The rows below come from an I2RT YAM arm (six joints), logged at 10 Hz.
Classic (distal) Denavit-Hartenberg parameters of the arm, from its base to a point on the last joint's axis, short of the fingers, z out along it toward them. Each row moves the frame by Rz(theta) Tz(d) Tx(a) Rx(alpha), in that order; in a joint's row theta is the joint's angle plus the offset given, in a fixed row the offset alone. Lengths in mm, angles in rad.
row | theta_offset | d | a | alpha
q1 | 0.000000 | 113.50 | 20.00 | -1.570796
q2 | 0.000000 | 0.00 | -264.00 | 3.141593
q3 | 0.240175 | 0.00 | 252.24 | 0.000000
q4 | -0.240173 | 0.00 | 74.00 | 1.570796
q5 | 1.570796 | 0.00 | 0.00 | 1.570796
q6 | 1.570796 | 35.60 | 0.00 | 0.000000
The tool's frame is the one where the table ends.
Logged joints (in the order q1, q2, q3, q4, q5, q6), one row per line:
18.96 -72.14 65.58 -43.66 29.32 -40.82
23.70 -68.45 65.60 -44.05 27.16 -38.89
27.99 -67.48 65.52 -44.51 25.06 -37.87
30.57 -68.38 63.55 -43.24 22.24 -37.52
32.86 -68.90 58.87 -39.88 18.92 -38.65
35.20 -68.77 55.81 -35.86 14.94 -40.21
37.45 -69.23 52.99 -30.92 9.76 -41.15
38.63 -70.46 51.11 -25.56 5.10 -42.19
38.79 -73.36 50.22 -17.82 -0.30 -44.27
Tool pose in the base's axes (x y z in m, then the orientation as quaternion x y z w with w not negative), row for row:
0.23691 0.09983 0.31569 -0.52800 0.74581 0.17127 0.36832
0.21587 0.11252 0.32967 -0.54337 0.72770 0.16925 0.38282
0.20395 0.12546 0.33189 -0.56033 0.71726 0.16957 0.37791
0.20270 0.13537 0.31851 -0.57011 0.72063 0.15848 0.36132
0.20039 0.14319 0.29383 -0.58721 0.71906 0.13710 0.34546
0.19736 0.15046 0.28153 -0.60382 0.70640 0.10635 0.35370
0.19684 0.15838 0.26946 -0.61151 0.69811 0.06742 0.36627
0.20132 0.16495 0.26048 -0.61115 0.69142 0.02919 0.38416
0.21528 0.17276 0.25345 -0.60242 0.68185 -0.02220 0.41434
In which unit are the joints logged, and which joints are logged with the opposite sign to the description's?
The joints are logged in degrees. Opposite sign: q2, q5.
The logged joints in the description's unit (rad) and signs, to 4 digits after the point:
0.3309 1.2591 1.1446 -0.7620 -0.5117 -0.7124
0.4136 1.1947 1.1449 -0.7688 -0.4740 -0.6788
0.4885 1.1777 1.1435 -0.7768 -0.4374 -0.6610
0.5335 1.1935 1.1092 -0.7547 -0.3882 -0.6548
0.5735 1.2025 1.0275 -0.6960 -0.3302 -0.6746
0.6144 1.2003 0.9741 -0.6259 -0.2608 -0.7018
0.6536 1.2083 0.9248 -0.5397 -0.1703 -0.7182
0.6742 1.2298 0.8920 -0.4461 -0.0890 -0.7364
0.6770 1.2804 0.8765 -0.3110 0.0052 -0.7727

